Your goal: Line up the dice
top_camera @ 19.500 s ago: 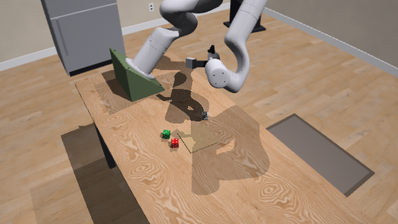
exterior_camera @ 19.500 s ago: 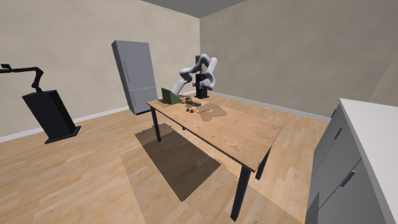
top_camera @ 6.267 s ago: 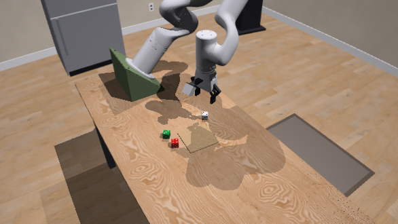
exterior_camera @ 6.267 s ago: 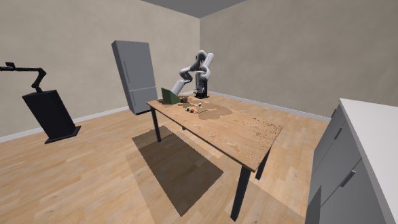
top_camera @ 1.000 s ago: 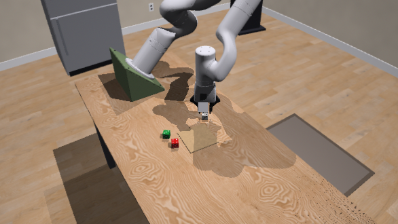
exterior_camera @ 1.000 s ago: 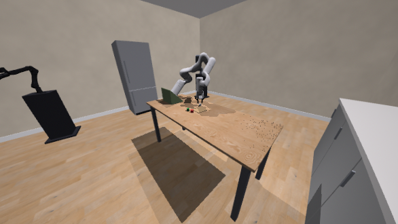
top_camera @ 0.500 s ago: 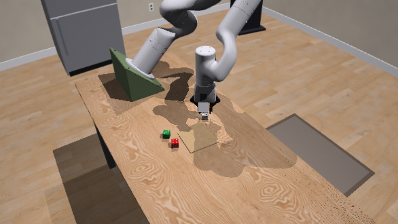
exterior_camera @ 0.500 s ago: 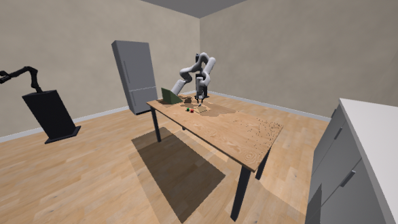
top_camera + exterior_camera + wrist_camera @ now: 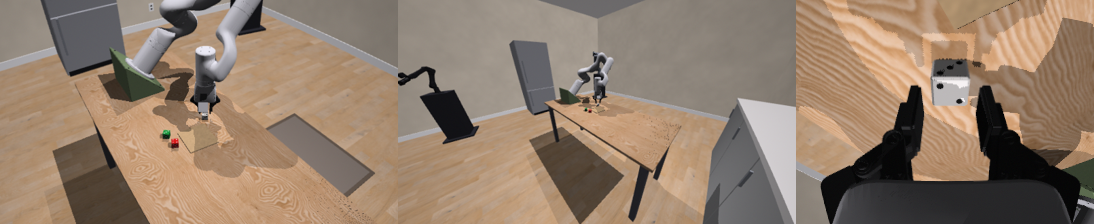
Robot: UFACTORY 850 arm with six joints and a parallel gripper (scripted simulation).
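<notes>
My hand is 4 cm above the white die. The rest, counted from my hand: green die (4 cm ahead, 21 cm to the right, 4 cm below); tan mat (11 cm ahead, 9 cm to the right, 5 cm below); red die (11 cm ahead, 20 cm to the right, 4 cm below).
</notes>
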